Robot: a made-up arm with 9 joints. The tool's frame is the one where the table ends. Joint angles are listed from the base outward.
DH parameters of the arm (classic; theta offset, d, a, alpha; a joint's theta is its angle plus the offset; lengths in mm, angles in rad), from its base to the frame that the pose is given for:
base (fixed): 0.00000 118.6 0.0 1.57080
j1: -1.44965 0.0 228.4 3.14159
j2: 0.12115 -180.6 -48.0 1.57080
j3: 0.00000 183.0 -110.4 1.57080
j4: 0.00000 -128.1 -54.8 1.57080
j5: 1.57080 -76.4 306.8 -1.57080
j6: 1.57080 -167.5 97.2 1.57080
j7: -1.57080 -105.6 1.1 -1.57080
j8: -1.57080 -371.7 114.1 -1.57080
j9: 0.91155 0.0 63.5 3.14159
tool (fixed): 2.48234 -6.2 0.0 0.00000
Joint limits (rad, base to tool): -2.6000..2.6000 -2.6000..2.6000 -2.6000..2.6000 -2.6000..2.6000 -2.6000..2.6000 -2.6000..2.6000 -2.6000..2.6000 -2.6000..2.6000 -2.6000..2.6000
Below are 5 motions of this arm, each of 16 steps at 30 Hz.
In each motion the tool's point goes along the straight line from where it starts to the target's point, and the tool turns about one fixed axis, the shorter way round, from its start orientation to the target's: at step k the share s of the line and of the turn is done. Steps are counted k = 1, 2, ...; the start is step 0. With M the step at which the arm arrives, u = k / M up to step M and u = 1 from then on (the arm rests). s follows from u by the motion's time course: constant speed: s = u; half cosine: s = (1 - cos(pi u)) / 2; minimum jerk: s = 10 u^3 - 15 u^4 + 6 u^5.
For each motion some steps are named. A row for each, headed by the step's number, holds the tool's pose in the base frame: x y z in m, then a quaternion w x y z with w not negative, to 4 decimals.
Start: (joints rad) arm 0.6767 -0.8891 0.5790 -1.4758 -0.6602 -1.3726 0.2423 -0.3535 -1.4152
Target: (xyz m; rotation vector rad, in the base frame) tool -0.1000 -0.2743 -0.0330 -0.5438 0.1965 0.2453
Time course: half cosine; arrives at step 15
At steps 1, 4, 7, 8, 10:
1: -0.0912 -0.0909 -0.0079 0.9224 0.1360 0.1443 0.3314
4: -0.0926 -0.1196 -0.0118 0.9403 0.0727 0.1386 0.3021
7: -0.0951 -0.1719 -0.0190 0.9604 -0.0437 0.1265 0.2445
8: -0.0960 -0.1913 -0.0216 0.9635 -0.0868 0.1214 0.2221
10: -0.0978 -0.2280 -0.0267 0.9632 -0.1675 0.1111 0.1782

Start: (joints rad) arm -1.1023 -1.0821 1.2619 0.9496 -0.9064 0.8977 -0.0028 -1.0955 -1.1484
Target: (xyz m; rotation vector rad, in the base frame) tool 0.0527 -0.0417 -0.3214 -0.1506 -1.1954 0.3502
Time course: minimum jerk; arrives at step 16
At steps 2, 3, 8, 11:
2: 0.2095 -0.0669 -0.1827 0.6888 -0.1859 -0.6948 0.0903
3: 0.2043 -0.0661 -0.1873 0.6935 -0.1822 -0.6909 0.0928
8: 0.1324 -0.0545 -0.2509 0.7531 -0.1299 -0.6322 0.1273
11: 0.0814 -0.0463 -0.2960 0.7905 -0.0920 -0.5864 0.1509

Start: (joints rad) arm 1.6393 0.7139 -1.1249 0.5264 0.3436 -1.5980 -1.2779 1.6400 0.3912
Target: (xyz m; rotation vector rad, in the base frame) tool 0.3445 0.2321 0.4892 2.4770 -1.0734 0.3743
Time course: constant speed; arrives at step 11
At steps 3, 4, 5, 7, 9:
3: 0.2263 0.2595 0.4600 0.2544 0.8260 -0.5002 0.0533
4: 0.2411 0.2561 0.4637 0.2488 0.8351 -0.4865 0.0635
5: 0.2558 0.2527 0.4673 0.2430 0.8439 -0.4726 0.0737
7: 0.2854 0.2458 0.4746 0.2313 0.8604 -0.4442 0.0941
9: 0.3149 0.2390 0.4819 0.2191 0.8755 -0.4151 0.1143

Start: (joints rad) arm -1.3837 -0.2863 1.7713 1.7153 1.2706 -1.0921 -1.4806 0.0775 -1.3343
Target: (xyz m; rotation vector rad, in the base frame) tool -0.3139 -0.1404 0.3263 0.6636 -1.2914 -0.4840
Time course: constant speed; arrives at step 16
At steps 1, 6, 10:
1: -0.1689 -0.2878 0.3947 0.5804 0.3456 -0.1489 -0.7222
6: -0.2172 -0.2386 0.3719 0.6637 0.3489 -0.3135 -0.5826
10: -0.2559 -0.1993 0.3537 0.7049 0.3381 -0.4335 -0.4481

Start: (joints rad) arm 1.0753 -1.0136 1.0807 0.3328 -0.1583 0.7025 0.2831 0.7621 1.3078
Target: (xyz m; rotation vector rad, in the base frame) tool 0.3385 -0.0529 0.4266 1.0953 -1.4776 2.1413
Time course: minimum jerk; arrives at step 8
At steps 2, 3, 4, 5, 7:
2: 0.4187 -0.0556 0.3160 0.3989 0.4543 -0.4146 0.6802
3: 0.4034 -0.0551 0.3372 0.3548 0.4433 -0.4369 0.6977
4: 0.3833 -0.0544 0.3649 0.2955 0.4269 -0.4643 0.7176
5: 0.3631 -0.0537 0.3927 0.2347 0.4084 -0.4894 0.7339
7: 0.3399 -0.0529 0.4246 0.1632 0.3847 -0.5153 0.7482

